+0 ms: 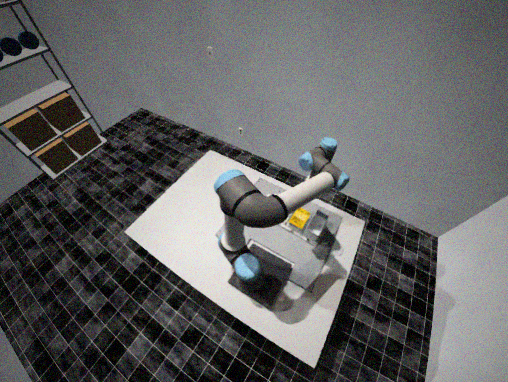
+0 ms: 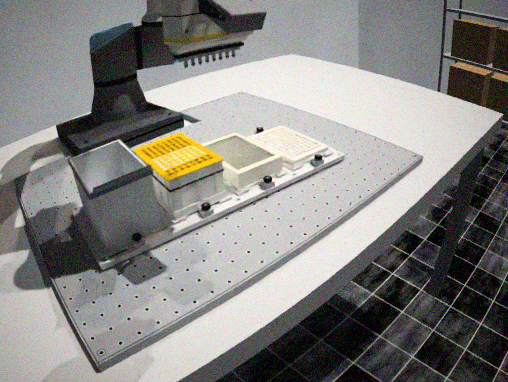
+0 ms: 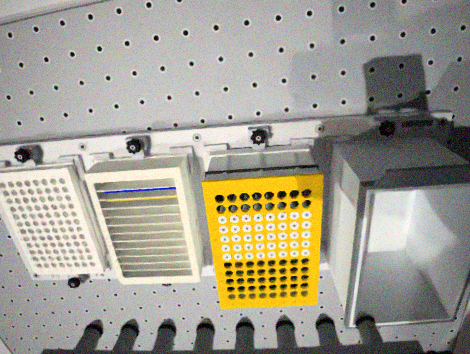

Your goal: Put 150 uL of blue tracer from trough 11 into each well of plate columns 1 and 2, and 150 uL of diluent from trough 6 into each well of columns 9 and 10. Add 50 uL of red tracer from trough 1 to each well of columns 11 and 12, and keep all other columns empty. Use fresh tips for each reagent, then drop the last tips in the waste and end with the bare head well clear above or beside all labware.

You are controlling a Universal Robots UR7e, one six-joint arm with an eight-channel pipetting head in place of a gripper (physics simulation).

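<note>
My bare pipetting head [image 2: 210,59] [image 3: 245,327] hangs above and behind the labware row, on the arm-base side, with no tips on its nozzles. The yellow tip rack [image 1: 300,218] [image 2: 185,155] [image 3: 265,242] has white tips in its middle rows and dark empty holes at both ends. The trough reservoir [image 2: 260,170] [image 3: 190,240] shows a blue strip [image 3: 140,190] and a yellow strip [image 3: 140,198] near its far end; its other liquids are hidden. The white well plate [image 2: 292,145] [image 3: 52,220] shows greyish wells, contents unclear. The waste bin [image 1: 318,222] [image 2: 120,210] [image 3: 345,225] stands beside the rack, its inner floor partly shaded.
The labware stands in one row on a white rail with black knobs [image 2: 267,179] [image 3: 133,146], on a grey perforated board [image 2: 300,215] [image 3: 280,45]. The tall bin is at one end and the low plate at the other. The dark arm base [image 2: 120,122] stands behind the row.
</note>
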